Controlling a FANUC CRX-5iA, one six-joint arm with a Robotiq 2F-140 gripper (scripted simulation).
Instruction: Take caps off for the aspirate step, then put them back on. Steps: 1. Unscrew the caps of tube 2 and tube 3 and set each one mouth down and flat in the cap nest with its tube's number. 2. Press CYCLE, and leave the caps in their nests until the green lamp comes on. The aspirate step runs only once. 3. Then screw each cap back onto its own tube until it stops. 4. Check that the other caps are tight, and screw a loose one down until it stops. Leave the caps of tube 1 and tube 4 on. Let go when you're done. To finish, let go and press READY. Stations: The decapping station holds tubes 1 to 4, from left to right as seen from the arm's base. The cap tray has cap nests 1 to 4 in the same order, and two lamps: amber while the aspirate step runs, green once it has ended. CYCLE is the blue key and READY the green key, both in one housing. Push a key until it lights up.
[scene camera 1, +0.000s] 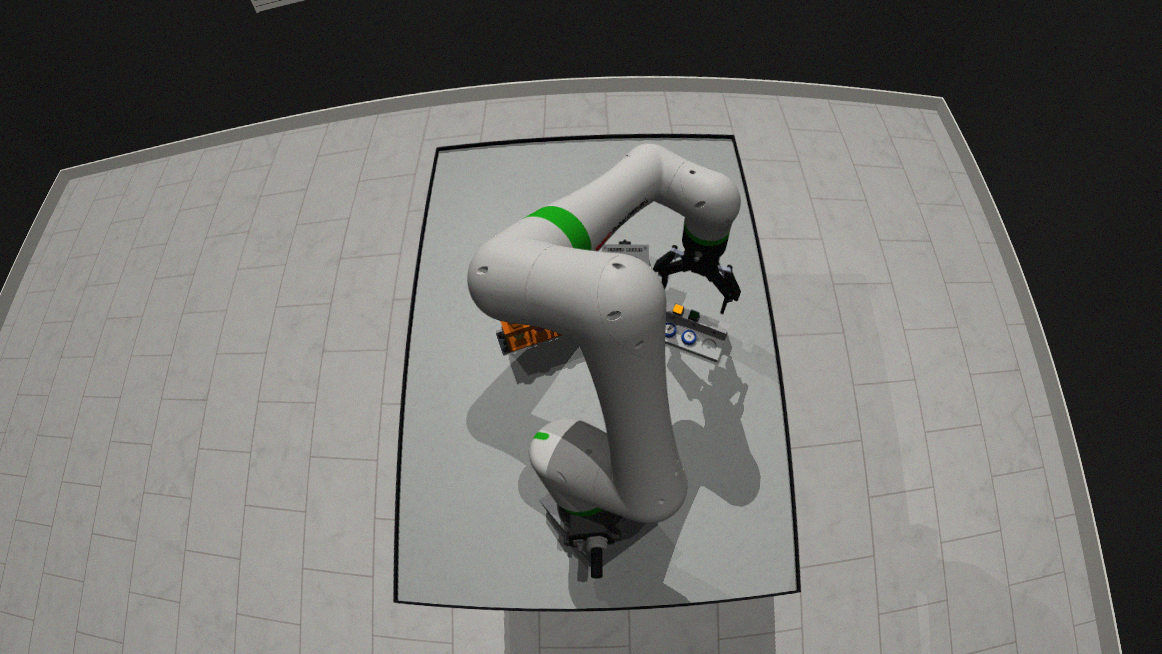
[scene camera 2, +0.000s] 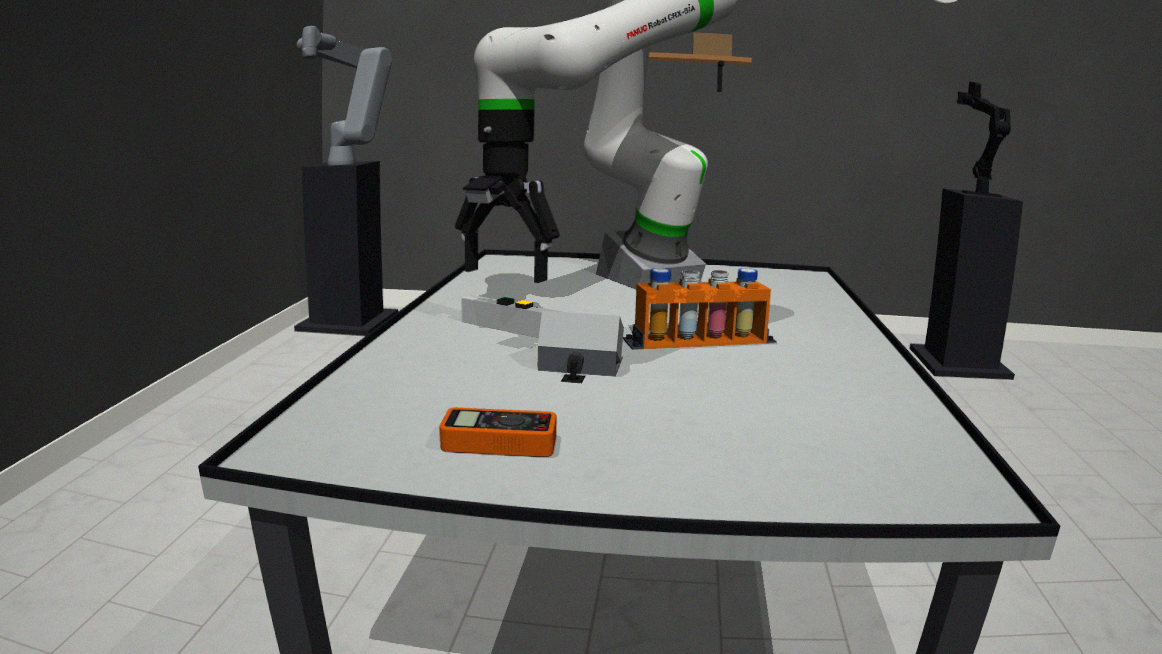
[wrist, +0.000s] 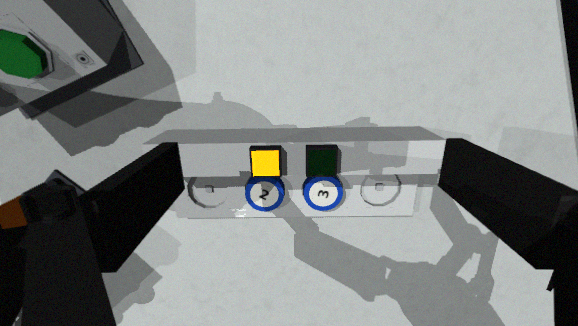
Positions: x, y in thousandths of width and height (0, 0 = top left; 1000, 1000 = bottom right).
Scene:
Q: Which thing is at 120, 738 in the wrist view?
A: The gripper.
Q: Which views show the gripper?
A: Scene camera 1, scene camera 2 and the wrist view: all of them.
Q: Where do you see a grey key housing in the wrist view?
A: At 136, 149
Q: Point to the gripper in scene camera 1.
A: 597, 456

